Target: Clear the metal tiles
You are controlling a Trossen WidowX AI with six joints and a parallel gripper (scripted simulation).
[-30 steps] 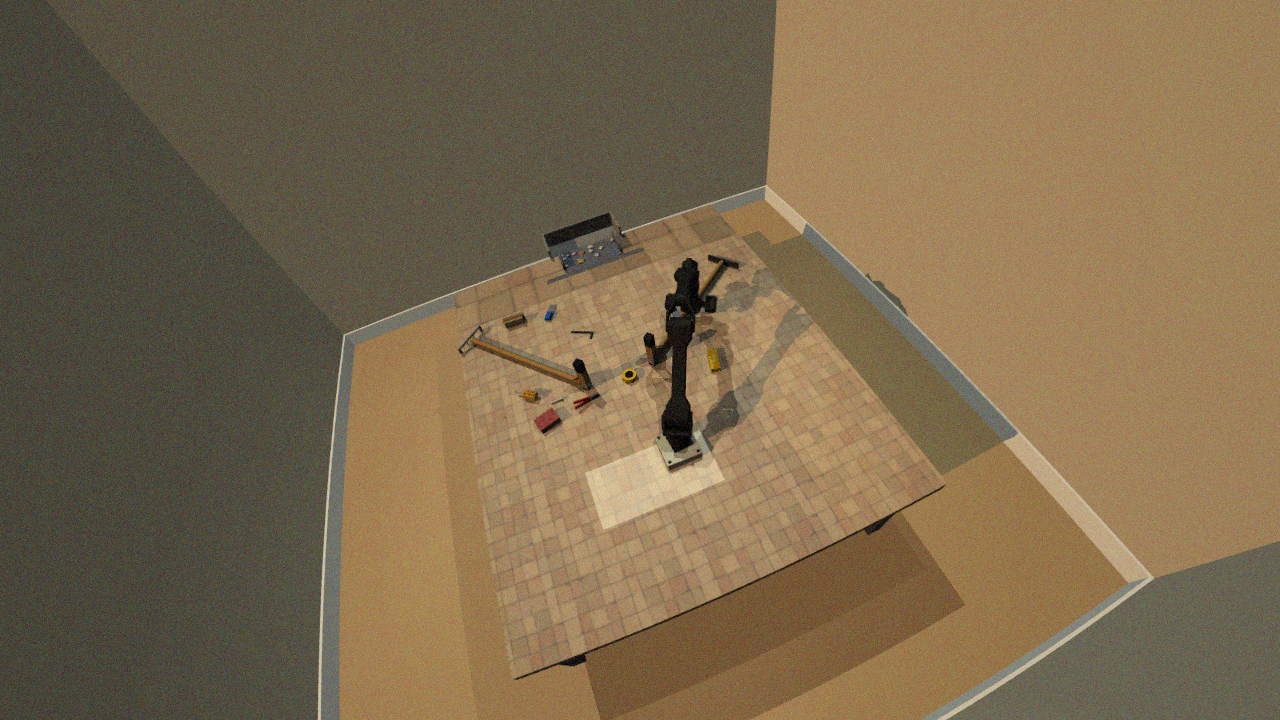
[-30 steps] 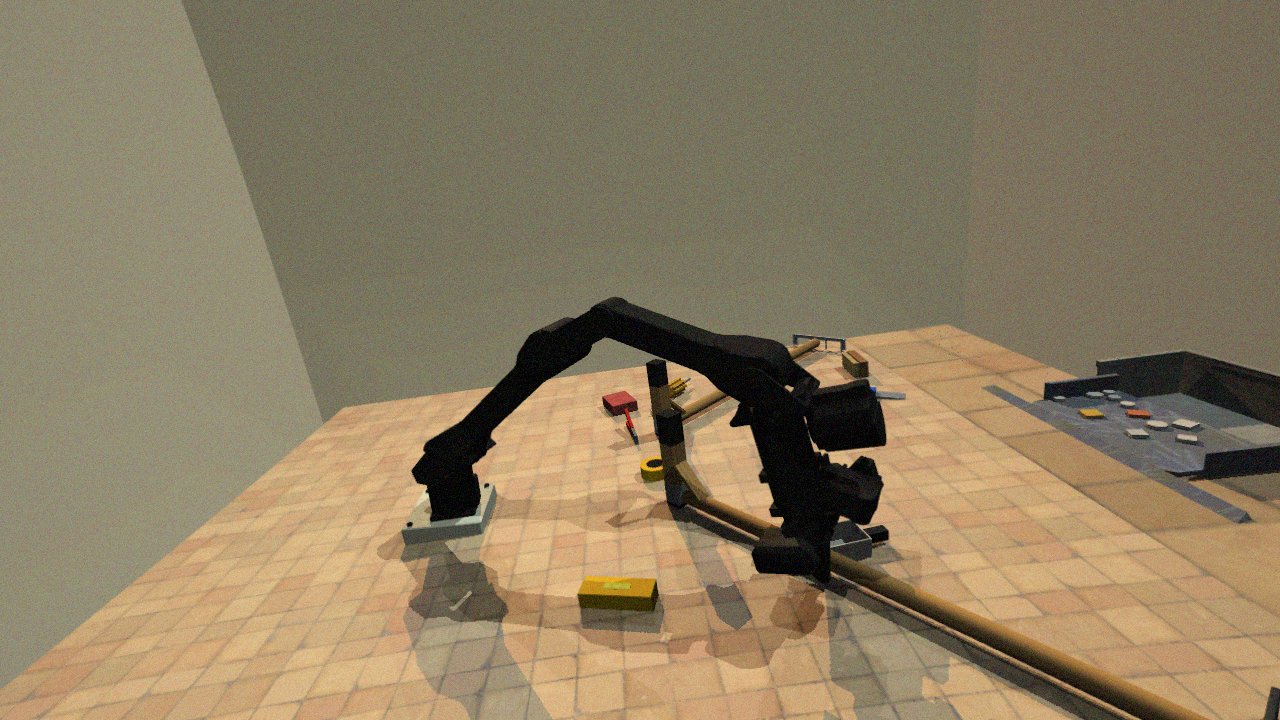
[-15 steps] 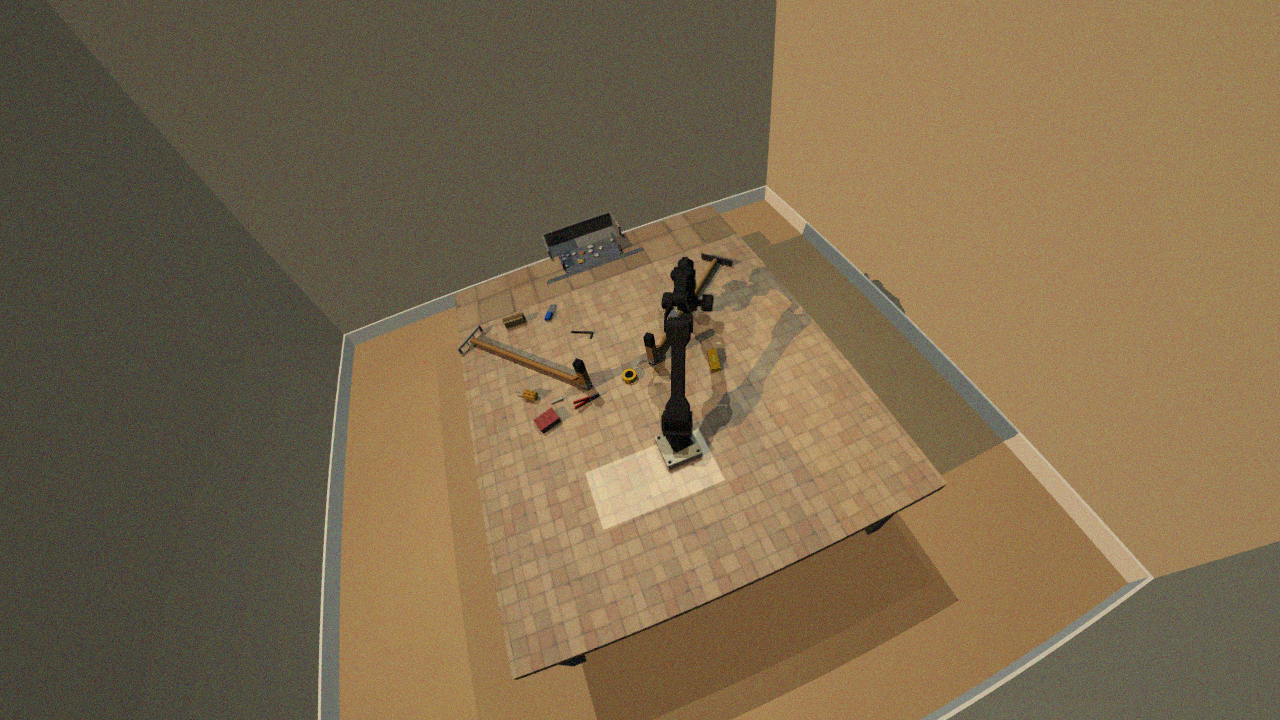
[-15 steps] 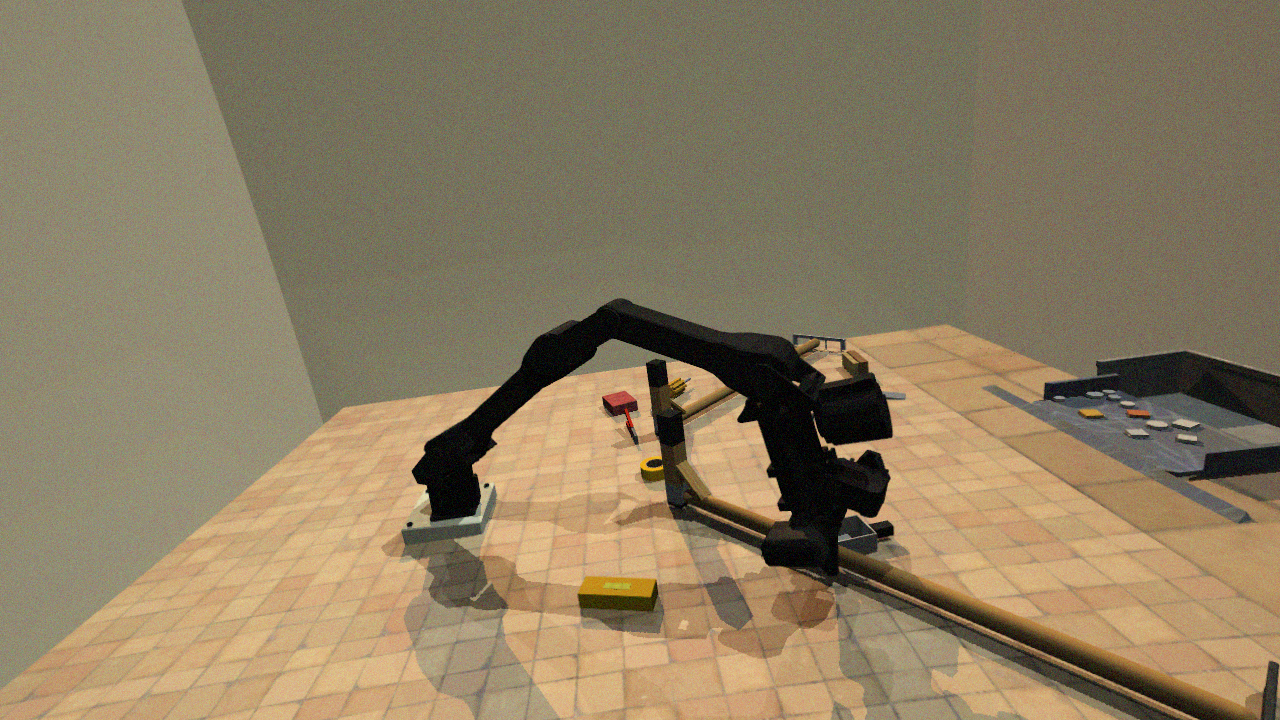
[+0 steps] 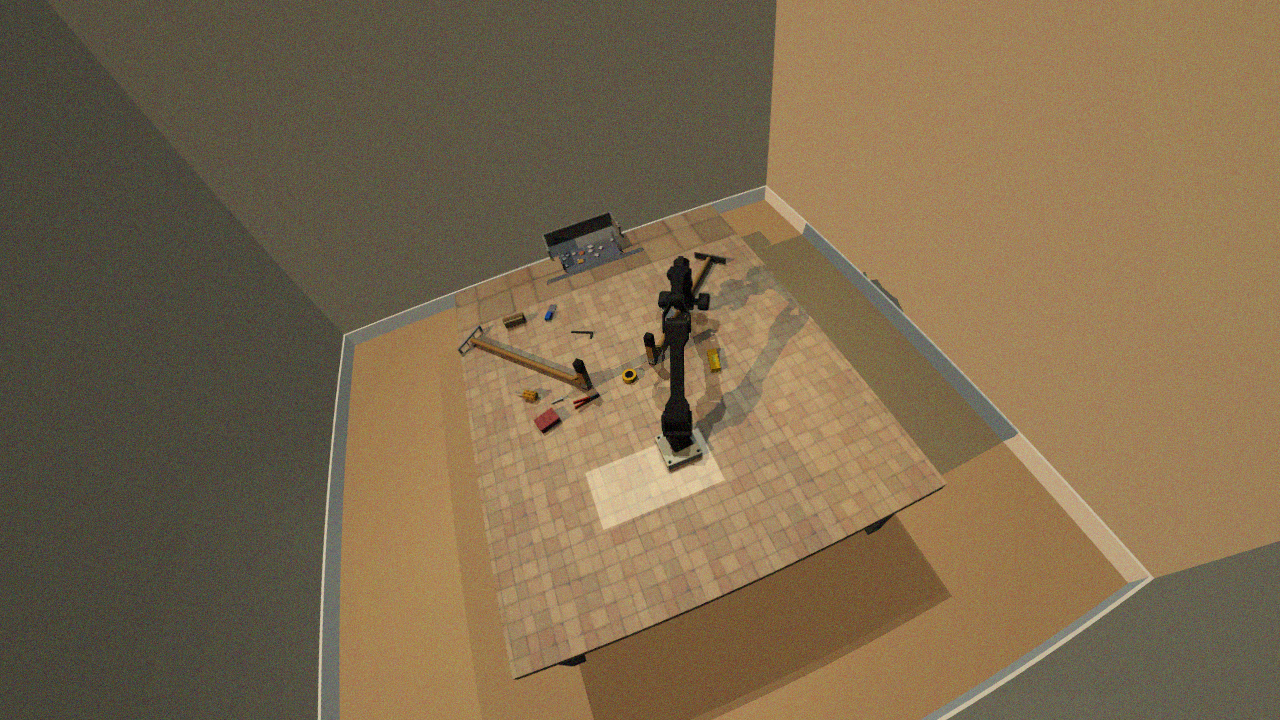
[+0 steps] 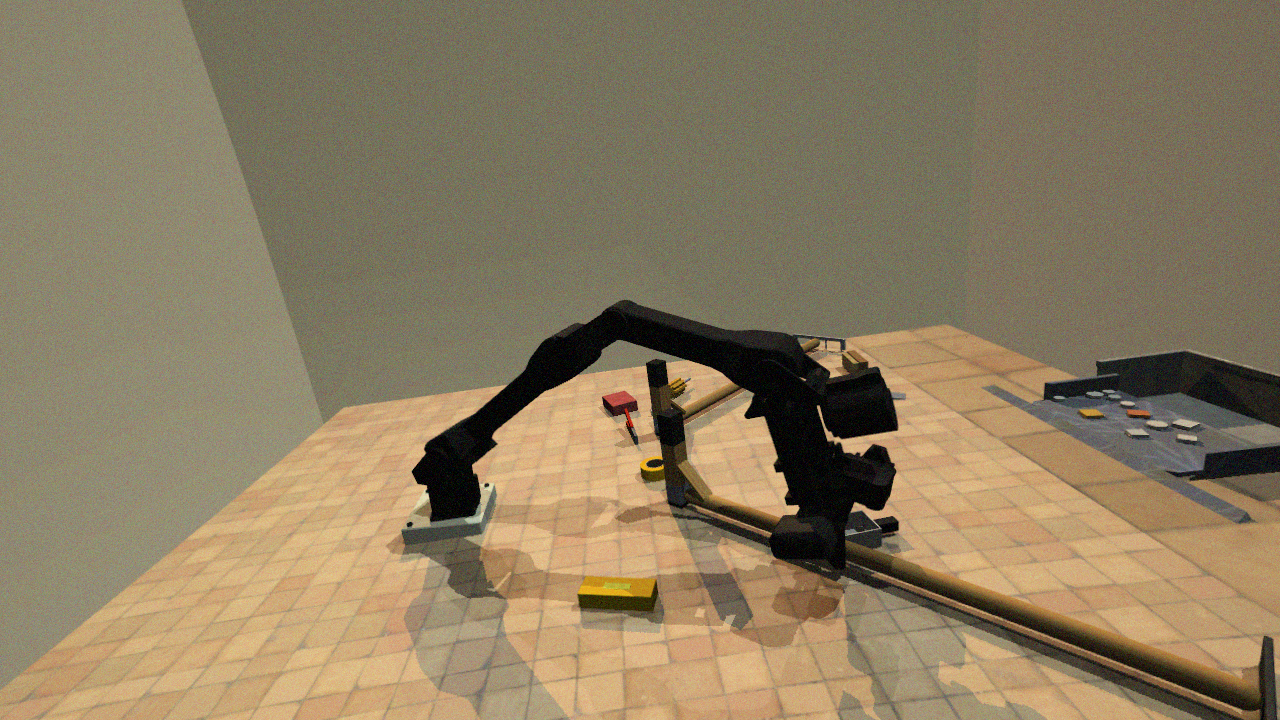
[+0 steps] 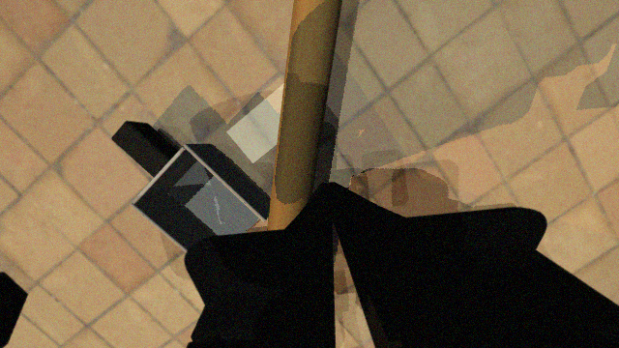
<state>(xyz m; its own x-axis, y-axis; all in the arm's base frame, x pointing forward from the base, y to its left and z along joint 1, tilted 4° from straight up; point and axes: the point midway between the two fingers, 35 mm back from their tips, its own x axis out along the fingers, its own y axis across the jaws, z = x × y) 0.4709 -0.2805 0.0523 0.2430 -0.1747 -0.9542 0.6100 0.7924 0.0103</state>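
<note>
The small grey box lies 60 mm to the left of my gripper tip and 60 mm ahead of it. From my gripper tip the other things lie so: yellow tape roll 320 mm to the left, 160 mm behind; then yellow block 250 mm behind, 40 mm to the left, 10 mm above; then hex key 380 mm to the left, 110 mm ahead, 10 mm below.
</note>
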